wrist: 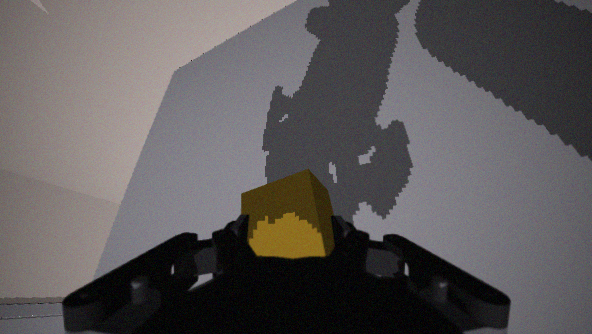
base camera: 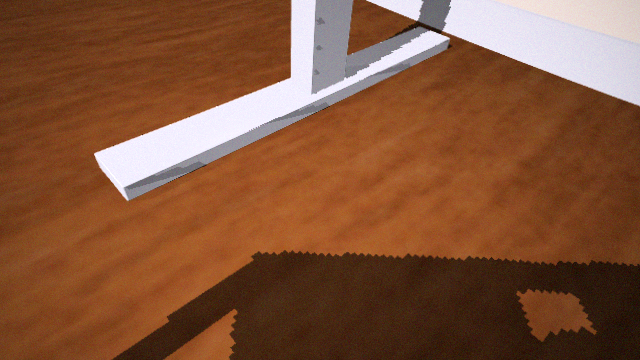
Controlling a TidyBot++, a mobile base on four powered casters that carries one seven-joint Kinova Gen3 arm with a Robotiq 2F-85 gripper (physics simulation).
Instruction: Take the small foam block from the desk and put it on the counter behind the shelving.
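Places are measured from the arm's base along level axes (x ahead, y left, z up), in centimetres.
Where they show: gripper, fingertip midpoint: (wrist: 290, 227).
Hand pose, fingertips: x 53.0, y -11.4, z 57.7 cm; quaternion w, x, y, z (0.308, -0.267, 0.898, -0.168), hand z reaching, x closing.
Each offset is from my fingertips to the top centre of the thing. "*": to the spot under its first point. Level surfaces: height alone.
The small foam block {dx -1.1, dy +0.9, dz +2.3 cm} (wrist: 285, 200) is yellow and sits at the lower middle of the wrist view, on the pale grey desk top {dz -2.3 cm} (wrist: 200, 135). My gripper (wrist: 290, 227) has a finger against each side of the block and is shut on it. The block's lower part is hidden behind the black gripper body. The gripper does not show in the base camera view. The counter and the shelving do not show in either view.
In the base camera view a white desk leg {* dx +13.8, dy +12.0, dz -86.5 cm} (base camera: 302, 40) stands on a long white foot (base camera: 200, 132) on the brown wood floor {dz -97.3 cm} (base camera: 425, 175). A white baseboard (base camera: 550, 45) runs along the wall at the upper right. The arm's shadow falls across the desk top.
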